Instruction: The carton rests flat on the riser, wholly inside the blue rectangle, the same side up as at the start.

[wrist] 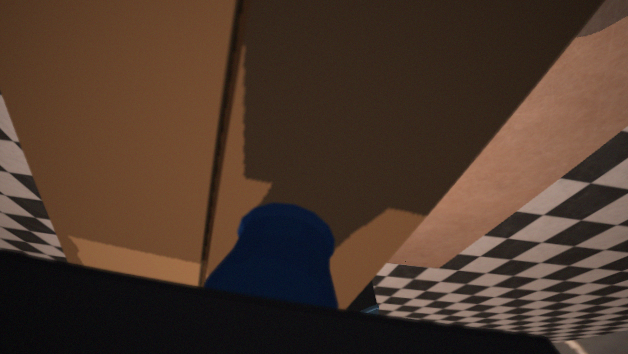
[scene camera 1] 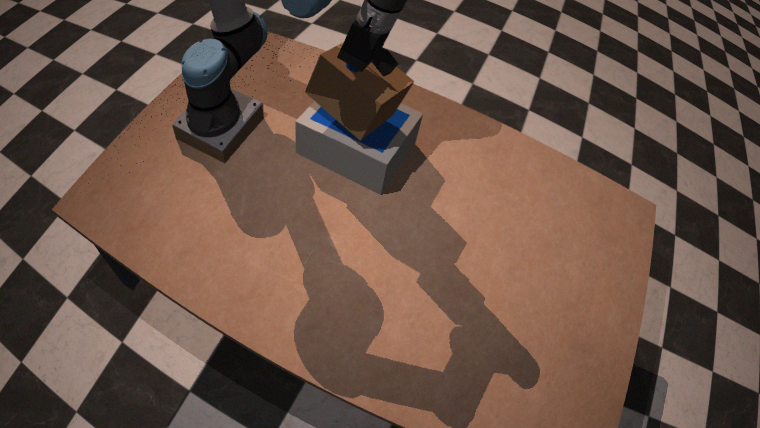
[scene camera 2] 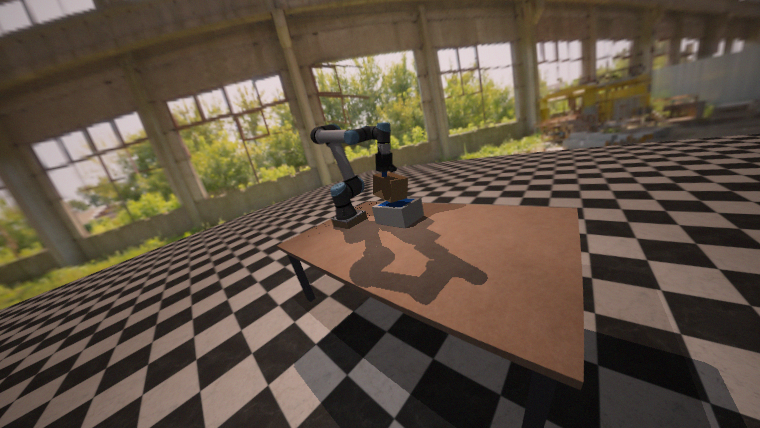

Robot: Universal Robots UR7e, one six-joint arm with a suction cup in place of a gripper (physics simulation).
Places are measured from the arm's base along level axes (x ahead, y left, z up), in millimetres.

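Where they show: hand, tool point: [wrist: 291,221] [scene camera 1: 351,70] [scene camera 2: 384,178]; arm's base, link origin: [scene camera 1: 212,115] [scene camera 2: 346,215].
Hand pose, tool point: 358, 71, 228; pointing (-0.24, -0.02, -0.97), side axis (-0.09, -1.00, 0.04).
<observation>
Things, the pixels of their centre, and the offset from my tool point, as dx, dy, dz. Level surfaces: height alone.
- brown carton, body centre: [wrist: 273,120] [scene camera 1: 358,86] [scene camera 2: 389,186] +15, +18, -59
- grey riser, body centre: [scene camera 1: 358,132] [scene camera 2: 397,211] +26, +31, -228
- blue rectangle, body centre: [scene camera 1: 360,116] [scene camera 2: 396,202] +26, +31, -168
- brown table, surface height: dz -288
The brown carton [scene camera 1: 340,98] [scene camera 2: 381,186] [wrist: 125,125] hangs tilted, one lower corner down, over the riser. My gripper, a blue suction cup [scene camera 1: 352,67] [scene camera 2: 383,173] [wrist: 287,250], is on the carton's top face, and the carton is held on it. The grey riser [scene camera 1: 340,159] [scene camera 2: 388,215] stands on the table beside the arm's base. The blue rectangle [scene camera 1: 387,140] [scene camera 2: 402,203] on its top shows at both sides of the carton's low corner in scene camera 1. Whether that corner touches the riser I cannot tell. The carton hides part of the rectangle.
The brown table [scene camera 1: 542,212] [scene camera 2: 521,255] carries the riser and the arm's base [scene camera 1: 218,140] [scene camera 2: 349,219], which stands left of the riser. The arm's shadow falls across the table. A checkered floor lies around it.
</observation>
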